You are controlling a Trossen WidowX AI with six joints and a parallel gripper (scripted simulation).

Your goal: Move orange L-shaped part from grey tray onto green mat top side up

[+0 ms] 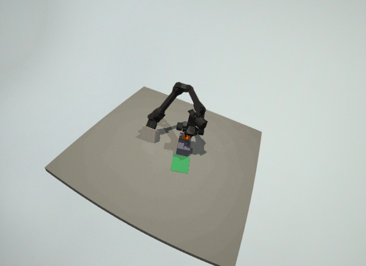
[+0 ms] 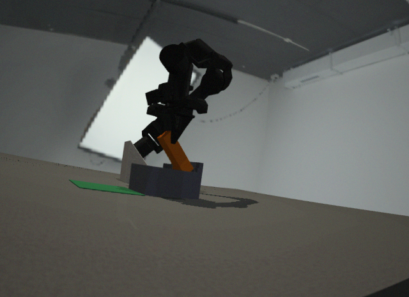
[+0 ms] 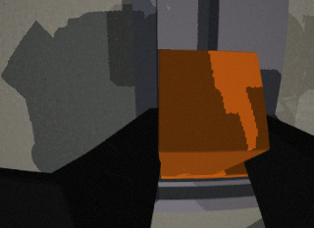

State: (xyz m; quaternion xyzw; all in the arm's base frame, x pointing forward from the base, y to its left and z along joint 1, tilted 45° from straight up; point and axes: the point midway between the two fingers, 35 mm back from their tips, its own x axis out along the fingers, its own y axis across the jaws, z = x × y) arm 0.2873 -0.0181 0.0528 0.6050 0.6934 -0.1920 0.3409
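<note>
Now: the green mat 140 mm to the right of my gripper tip, 140 mm below it and 20 mm ahead of it. The rest, counted from my gripper tip: orange L-shaped part (30 mm to the left, 30 mm below, 20 mm behind).
</note>
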